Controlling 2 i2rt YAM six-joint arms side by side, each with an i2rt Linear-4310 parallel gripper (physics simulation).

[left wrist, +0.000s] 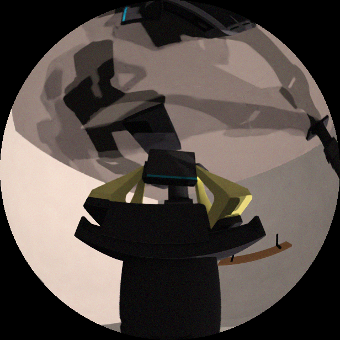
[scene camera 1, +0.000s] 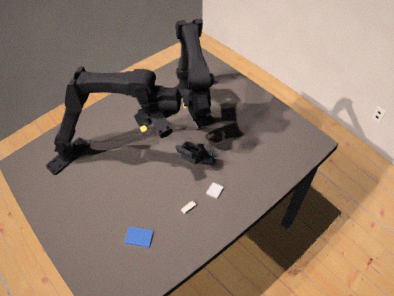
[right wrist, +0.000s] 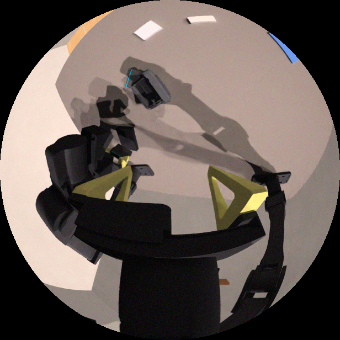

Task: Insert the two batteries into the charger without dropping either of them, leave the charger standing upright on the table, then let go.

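The dark grey charger stands on the table; its open slots show in the right wrist view. A black battery with a cyan stripe is at one end of the charger; whether it is seated or merely beside it, I cannot tell. My left gripper is shut on the other black battery, held above the table, apart from the charger. My right gripper is open and empty above the table; one of its yellow fingertips shows in the scene view, left of the charger.
A white square, a small cream block and a blue flat block lie on the table. The two arms are close together behind the charger and cast shadows around it.
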